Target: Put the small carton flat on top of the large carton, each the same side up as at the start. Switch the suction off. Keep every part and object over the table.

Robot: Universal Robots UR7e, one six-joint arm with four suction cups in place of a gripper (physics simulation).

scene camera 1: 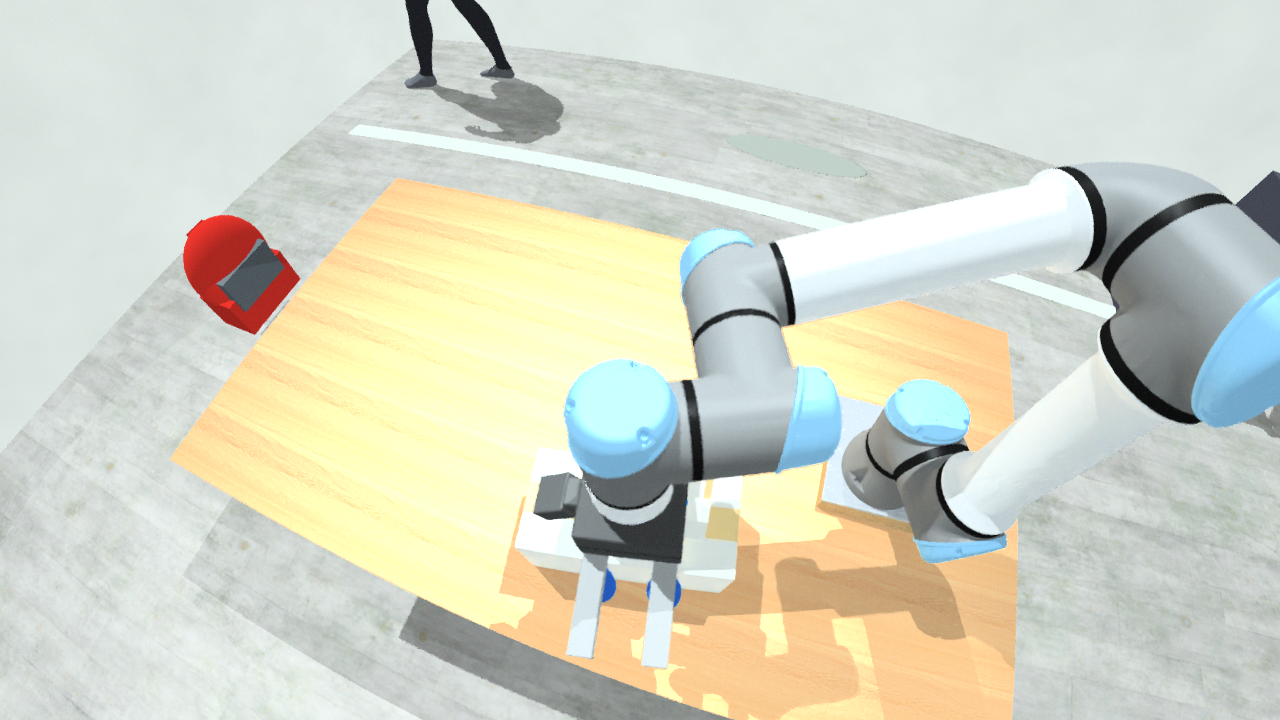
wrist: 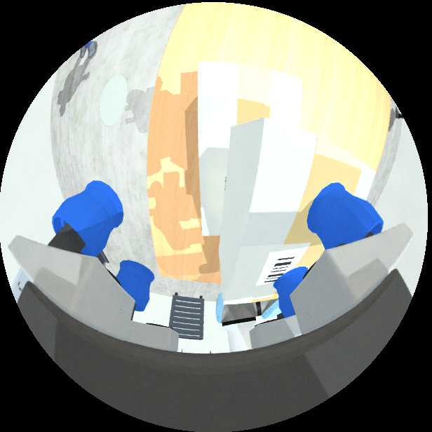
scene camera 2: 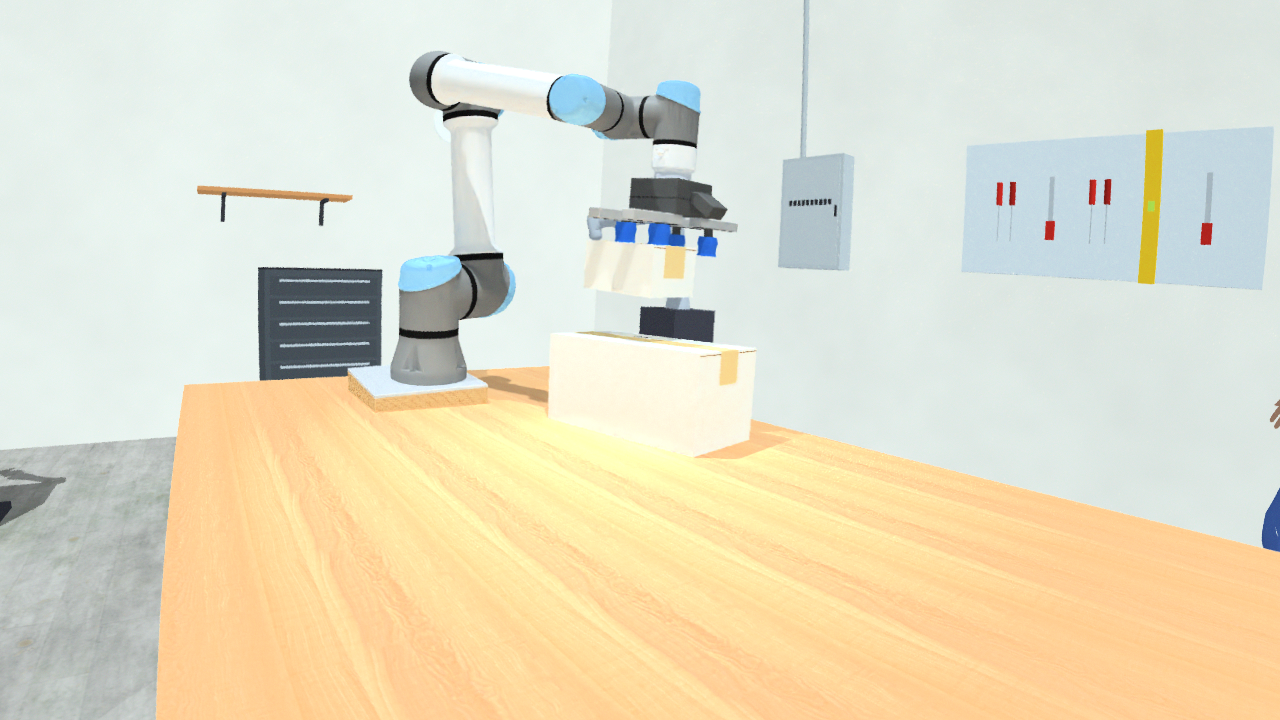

Observation:
In view: my suction head [scene camera 2: 659, 234], a large white carton [scene camera 2: 690, 397] and a small white carton [scene camera 2: 654, 271].
The large white carton is seen too in scene camera 1 [scene camera 1: 710, 565] and in the wrist view [wrist: 229, 93]. The small white carton also shows in scene camera 1 [scene camera 1: 699, 497] and in the wrist view [wrist: 274, 170]. My suction head is seen too in the wrist view [wrist: 336, 216].

